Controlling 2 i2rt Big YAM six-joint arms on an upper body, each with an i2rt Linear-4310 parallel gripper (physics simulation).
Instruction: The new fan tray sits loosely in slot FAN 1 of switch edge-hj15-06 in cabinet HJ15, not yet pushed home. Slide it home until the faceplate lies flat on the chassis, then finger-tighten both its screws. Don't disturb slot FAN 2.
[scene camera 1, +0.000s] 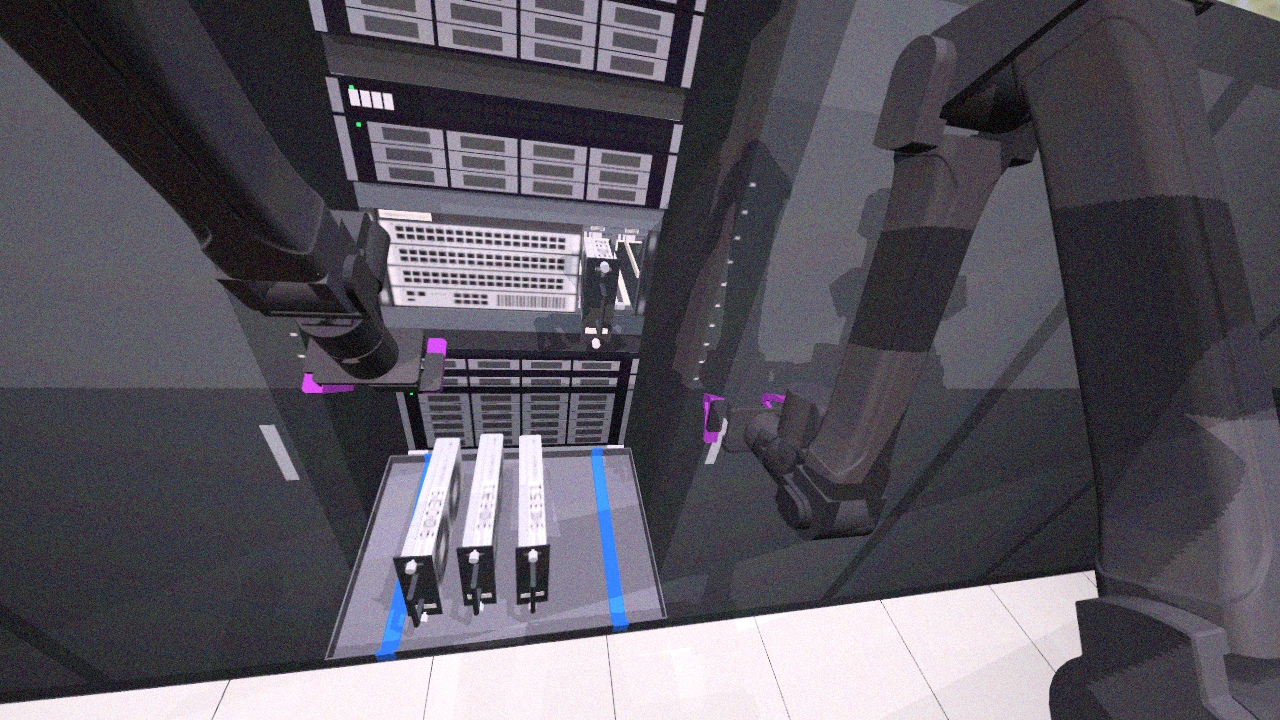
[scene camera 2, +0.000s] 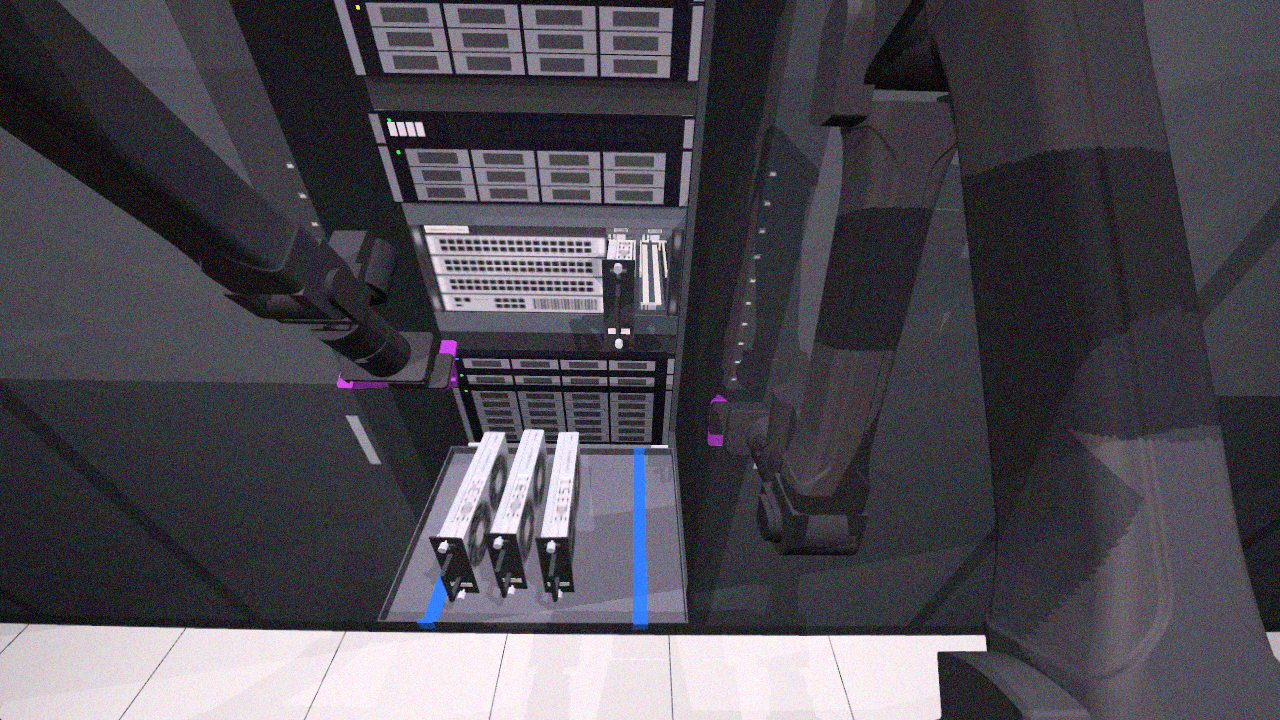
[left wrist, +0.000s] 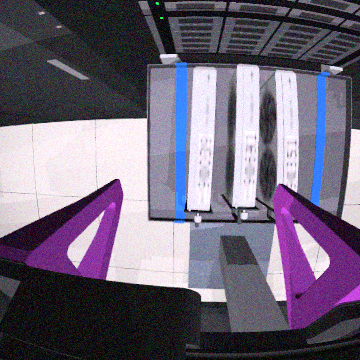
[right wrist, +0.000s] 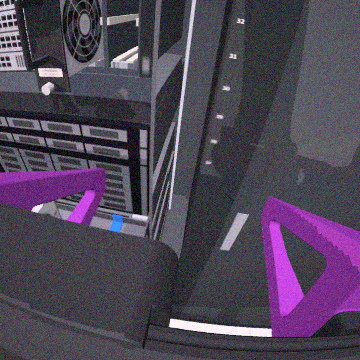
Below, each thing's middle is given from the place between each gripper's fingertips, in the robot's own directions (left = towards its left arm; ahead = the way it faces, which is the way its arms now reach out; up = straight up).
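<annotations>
The grey tray (scene camera 1: 577, 592) first, with my left hand: that hand is 40 cm above the tray, 14 cm to the left of it and 3 cm short of it. Going by its middle, the tray is nearer to my left hand than to my right hand.
As for the tray and my right hand, that hand is 33 cm to the right of it, 38 cm above it and 3 cm short of it.
</annotations>
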